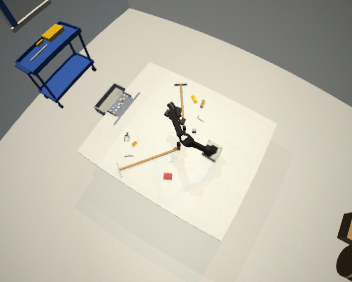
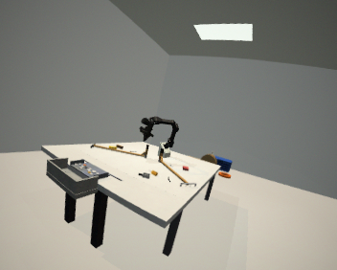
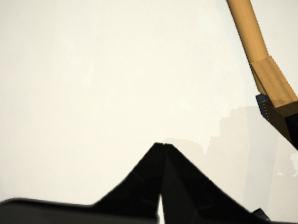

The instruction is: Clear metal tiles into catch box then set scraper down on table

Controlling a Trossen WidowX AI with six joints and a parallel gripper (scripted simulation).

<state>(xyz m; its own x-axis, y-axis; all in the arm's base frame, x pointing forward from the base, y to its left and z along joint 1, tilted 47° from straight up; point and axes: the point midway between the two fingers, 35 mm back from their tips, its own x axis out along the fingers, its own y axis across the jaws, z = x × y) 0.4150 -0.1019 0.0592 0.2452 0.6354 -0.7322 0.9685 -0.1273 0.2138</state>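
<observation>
Now: the long scraper 6 cm ahead of my gripper tip, 24 cm to the right of it and 13 cm below it. The rest, counted from my gripper tip: red block: 20 cm behind, 42 cm to the left, 18 cm below; then yellow piece: 1 cm ahead, 41 cm to the right, 17 cm below; then long wooden-handled tool: 3 cm ahead, 37 cm to the left, 13 cm below.
</observation>
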